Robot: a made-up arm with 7 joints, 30 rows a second.
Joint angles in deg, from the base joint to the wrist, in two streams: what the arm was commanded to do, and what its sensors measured. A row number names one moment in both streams.
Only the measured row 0 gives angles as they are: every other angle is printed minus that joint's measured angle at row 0.
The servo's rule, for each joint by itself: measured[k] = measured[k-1] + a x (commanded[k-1-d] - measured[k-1]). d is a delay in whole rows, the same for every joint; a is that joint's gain. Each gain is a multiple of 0.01, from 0.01 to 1. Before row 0 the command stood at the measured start. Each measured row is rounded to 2 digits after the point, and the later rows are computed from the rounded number. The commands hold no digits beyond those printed.
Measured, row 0:
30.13, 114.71, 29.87, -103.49, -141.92, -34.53, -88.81
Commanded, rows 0 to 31:
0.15, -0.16, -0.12, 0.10, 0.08, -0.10, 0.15
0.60, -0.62, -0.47, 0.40, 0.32, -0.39, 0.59
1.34, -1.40, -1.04, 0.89, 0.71, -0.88, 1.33
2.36, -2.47, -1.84, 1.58, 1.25, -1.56, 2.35
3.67, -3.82, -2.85, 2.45, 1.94, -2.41, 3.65
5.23, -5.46, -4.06, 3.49, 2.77, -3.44, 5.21
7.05, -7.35, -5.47, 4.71, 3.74, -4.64, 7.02
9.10, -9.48, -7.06, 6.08, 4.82, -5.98, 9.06
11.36, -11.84, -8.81, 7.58, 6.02, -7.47, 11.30
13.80, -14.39, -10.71, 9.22, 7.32, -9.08, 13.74
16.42, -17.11, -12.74, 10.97, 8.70, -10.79, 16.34
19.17, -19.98, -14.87, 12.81, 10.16, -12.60, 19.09
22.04, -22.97, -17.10, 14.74, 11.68, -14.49, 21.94
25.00, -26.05, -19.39, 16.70, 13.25, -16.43, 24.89
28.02, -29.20, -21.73, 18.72, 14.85, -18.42, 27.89
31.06, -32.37, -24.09, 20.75, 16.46, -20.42, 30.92
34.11, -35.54, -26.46, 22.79, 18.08, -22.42, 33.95
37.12, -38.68, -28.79, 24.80, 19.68, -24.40, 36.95
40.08, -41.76, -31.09, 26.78, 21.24, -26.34, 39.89
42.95, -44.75, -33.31, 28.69, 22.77, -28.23, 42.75
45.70, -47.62, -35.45, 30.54, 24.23, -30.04, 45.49
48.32, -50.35, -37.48, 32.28, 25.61, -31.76, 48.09
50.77, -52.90, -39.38, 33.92, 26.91, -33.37, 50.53
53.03, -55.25, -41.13, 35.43, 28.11, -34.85, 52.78
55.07, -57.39, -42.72, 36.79, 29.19, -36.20, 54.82
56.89, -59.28, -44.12, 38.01, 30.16, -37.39, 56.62
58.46, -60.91, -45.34, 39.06, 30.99, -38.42, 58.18
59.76, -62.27, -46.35, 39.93, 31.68, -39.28, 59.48
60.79, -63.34, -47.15, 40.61, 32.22, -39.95, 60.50
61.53, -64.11, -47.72, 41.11, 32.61, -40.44, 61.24
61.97, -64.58, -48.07, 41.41, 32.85, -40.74, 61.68
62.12, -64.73, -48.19, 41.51, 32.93, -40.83, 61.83
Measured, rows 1 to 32:
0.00, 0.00, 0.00, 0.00, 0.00, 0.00, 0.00
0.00, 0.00, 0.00, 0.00, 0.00, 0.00, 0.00
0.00, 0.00, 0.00, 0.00, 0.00, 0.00, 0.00
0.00, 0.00, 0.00, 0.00, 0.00, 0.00, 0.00
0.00, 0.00, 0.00, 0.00, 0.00, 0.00, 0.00
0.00, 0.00, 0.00, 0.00, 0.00, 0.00, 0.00
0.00, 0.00, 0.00, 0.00, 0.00, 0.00, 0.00
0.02, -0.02, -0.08, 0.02, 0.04, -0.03, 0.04
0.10, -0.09, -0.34, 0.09, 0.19, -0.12, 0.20
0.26, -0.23, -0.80, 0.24, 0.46, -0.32, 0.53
0.53, -0.48, -1.49, 0.49, 0.87, -0.64, 1.06
0.94, -0.85, -2.39, 0.86, 1.43, -1.10, 1.81
1.50, -1.36, -3.49, 1.36, 2.13, -1.71, 2.80
2.22, -2.02, -4.80, 2.00, 2.97, -2.47, 4.02
3.11, -2.84, -6.29, 2.78, 3.93, -3.38, 5.48
4.18, -3.83, -7.95, 3.69, 5.02, -4.44, 7.17
5.43, -4.99, -9.77, 4.74, 6.22, -5.65, 9.08
6.86, -6.32, -11.73, 5.92, 7.51, -6.99, 11.19
8.46, -7.82, -13.80, 7.23, 8.89, -8.45, 13.48
10.23, -9.49, -15.98, 8.66, 10.34, -10.02, 15.93
12.15, -11.31, -18.23, 10.19, 11.85, -11.69, 18.53
14.21, -13.28, -20.54, 11.81, 13.41, -13.44, 21.24
16.40, -15.38, -22.88, 13.51, 15.00, -15.25, 24.05
18.70, -17.60, -25.24, 15.27, 16.60, -17.11, 26.92
21.09, -19.92, -27.58, 17.08, 18.20, -19.01, 29.83
23.56, -22.32, -29.90, 18.92, 19.78, -20.92, 32.75
26.08, -24.79, -32.15, 20.78, 21.33, -22.82, 35.65
28.63, -27.30, -34.33, 22.63, 22.84, -24.70, 38.50
31.19, -29.84, -36.41, 24.46, 24.28, -26.54, 41.28
33.74, -32.38, -38.37, 26.26, 25.65, -28.32, 43.96
36.25, -34.90, -40.19, 28.00, 26.93, -30.02, 46.52
38.70, -37.37, -41.86, 29.67, 28.11, -31.63, 48.93
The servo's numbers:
d 7
a 0.13 0.11 0.66 0.19 0.52 0.26 0.29

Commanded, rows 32 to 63:
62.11, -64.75, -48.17, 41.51, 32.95, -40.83, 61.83
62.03, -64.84, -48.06, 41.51, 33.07, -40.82, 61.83
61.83, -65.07, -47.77, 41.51, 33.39, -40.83, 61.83
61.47, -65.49, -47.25, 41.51, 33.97, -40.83, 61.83
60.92, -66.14, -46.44, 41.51, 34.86, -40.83, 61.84
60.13, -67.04, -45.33, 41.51, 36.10, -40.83, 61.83
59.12, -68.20, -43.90, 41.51, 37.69, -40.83, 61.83
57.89, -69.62, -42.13, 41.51, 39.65, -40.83, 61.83
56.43, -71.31, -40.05, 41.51, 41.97, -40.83, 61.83
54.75, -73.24, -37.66, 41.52, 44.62, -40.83, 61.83
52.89, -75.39, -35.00, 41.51, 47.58, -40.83, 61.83
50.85, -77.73, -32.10, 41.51, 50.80, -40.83, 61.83
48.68, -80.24, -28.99, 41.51, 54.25, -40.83, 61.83
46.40, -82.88, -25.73, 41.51, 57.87, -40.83, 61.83
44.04, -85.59, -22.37, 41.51, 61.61, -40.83, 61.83
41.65, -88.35, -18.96, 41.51, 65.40, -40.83, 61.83
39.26, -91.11, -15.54, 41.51, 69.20, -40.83, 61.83
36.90, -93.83, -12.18, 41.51, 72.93, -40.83, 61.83
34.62, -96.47, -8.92, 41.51, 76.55, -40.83, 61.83
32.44, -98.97, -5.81, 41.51, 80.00, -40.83, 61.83
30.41, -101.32, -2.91, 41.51, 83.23, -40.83, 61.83
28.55, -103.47, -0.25, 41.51, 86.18, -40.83, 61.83
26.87, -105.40, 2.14, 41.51, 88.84, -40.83, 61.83
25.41, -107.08, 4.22, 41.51, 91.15, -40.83, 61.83
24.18, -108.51, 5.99, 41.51, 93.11, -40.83, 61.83
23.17, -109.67, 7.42, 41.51, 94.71, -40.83, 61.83
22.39, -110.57, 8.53, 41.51, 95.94, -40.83, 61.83
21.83, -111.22, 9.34, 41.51, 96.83, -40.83, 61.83
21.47, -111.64, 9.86, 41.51, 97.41, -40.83, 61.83
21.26, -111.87, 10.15, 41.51, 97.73, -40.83, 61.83
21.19, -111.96, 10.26, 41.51, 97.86, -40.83, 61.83
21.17, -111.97, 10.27, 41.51, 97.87, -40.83, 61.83
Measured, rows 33 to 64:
41.06, -39.78, -43.35, 31.25, 29.18, -33.13, 51.16
43.32, -42.10, -44.66, 32.73, 30.12, -34.51, 53.20
45.46, -44.32, -45.78, 34.10, 30.93, -35.75, 55.02
47.45, -46.41, -46.68, 35.34, 31.60, -36.84, 56.61
49.28, -48.36, -47.37, 36.44, 32.13, -37.78, 57.95
50.93, -50.14, -47.83, 37.38, 32.50, -38.55, 59.03
52.38, -51.74, -48.07, 38.16, 32.72, -39.14, 59.84
53.64, -53.17, -48.14, 38.80, 32.84, -39.58, 60.42
54.73, -54.45, -48.09, 39.31, 32.96, -39.90, 60.83
55.65, -55.62, -47.88, 39.73, 33.18, -40.14, 61.12
56.41, -56.71, -47.46, 40.07, 33.59, -40.32, 61.33
57.00, -57.75, -46.79, 40.34, 34.25, -40.45, 61.48
57.41, -58.77, -45.83, 40.56, 35.21, -40.55, 61.58
57.63, -59.81, -44.56, 40.74, 36.50, -40.62, 61.65
57.66, -60.89, -42.96, 40.89, 38.14, -40.67, 61.70
57.50, -62.04, -41.04, 41.01, 40.13, -40.71, 61.74
57.14, -63.27, -38.81, 41.11, 42.46, -40.74, 61.77
56.59, -64.60, -36.30, 41.19, 45.12, -40.76, 61.79
55.84, -66.04, -33.53, 41.25, 48.07, -40.78, 61.80
54.91, -67.60, -30.53, 41.30, 51.28, -40.79, 61.81
53.80, -69.28, -27.36, 41.34, 54.71, -40.80, 61.82
52.53, -71.07, -24.07, 41.37, 58.30, -40.81, 61.82
51.12, -72.97, -20.70, 41.40, 61.99, -40.82, 61.82
49.58, -74.97, -17.29, 41.42, 65.74, -40.82, 61.82
47.93, -77.04, -13.92, 41.44, 69.48, -40.82, 61.82
46.20, -79.18, -10.62, 41.45, 73.16, -40.82, 61.82
44.41, -81.36, -7.45, 41.46, 76.72, -40.82, 61.82
42.59, -83.56, -4.45, 41.47, 80.11, -40.82, 61.82
40.76, -85.75, -1.68, 41.48, 83.27, -40.82, 61.82
38.95, -87.91, 0.84, 41.49, 86.17, -40.82, 61.82
37.19, -90.02, 3.07, 41.49, 88.76, -40.82, 61.82
35.50, -92.05, 5.00, 41.49, 91.02, -40.82, 61.82

